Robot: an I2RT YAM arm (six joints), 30 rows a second.
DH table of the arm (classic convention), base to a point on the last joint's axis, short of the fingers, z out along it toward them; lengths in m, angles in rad. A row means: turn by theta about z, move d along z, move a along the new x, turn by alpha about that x. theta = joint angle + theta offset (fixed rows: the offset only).
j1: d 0.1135  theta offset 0  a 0.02  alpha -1.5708
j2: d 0  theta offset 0  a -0.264  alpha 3.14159
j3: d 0  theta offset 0.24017  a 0.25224  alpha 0
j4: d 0  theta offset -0.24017  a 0.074  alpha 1.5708
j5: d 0  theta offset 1.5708  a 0  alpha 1.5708
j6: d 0.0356  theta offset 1.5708  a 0  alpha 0
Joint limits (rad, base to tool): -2.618..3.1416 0..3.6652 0..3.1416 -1.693..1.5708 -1.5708..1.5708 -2.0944..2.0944
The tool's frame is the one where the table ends.
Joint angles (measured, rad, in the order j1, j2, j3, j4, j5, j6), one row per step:
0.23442 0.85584 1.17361 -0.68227 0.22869 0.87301
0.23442 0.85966 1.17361 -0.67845 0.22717 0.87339
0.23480 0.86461 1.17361 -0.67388 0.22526 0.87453
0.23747 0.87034 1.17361 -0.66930 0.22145 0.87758
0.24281 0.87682 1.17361 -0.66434 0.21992 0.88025
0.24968 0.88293 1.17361 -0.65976 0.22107 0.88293
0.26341 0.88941 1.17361 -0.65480 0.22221 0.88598
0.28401 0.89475 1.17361 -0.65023 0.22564 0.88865
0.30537 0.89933 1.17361 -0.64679 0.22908 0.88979
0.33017 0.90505 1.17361 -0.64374 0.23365 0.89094
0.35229 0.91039 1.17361 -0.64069 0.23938 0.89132
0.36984 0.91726 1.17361 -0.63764 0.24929 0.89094
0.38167 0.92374 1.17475 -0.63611 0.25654 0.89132
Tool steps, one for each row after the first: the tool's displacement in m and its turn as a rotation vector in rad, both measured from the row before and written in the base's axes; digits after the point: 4 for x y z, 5 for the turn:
0.0012 0.0003 -0.0002 0.00088 0.00012 0.00129
0.0016 0.0005 -0.0003 0.00164 0.00052 0.00177
0.0017 0.0010 -0.0004 0.00391 0.00143 0.00517
0.0019 0.0014 -0.0005 0.00267 0.00162 0.00583
0.0017 0.0016 -0.0005 0.00173 0.00141 0.00486
0.0015 0.0028 -0.0005 0.00207 0.00142 0.01159
0.0009 0.0038 -0.0004 0.00109 0.00049 0.01646
0.0005 0.0039 -0.0004 -0.00046 0.00078 0.01775
0.0005 0.0046 -0.0006 -0.00135 0.00209 0.02014
0.0004 0.0042 -0.0005 -0.00240 0.00148 0.01666
0.0010 0.0034 -0.0008 -0.00514 0.00224 0.00848
0.0011 0.0025 -0.0005 -0.00357 0.00259 0.00497

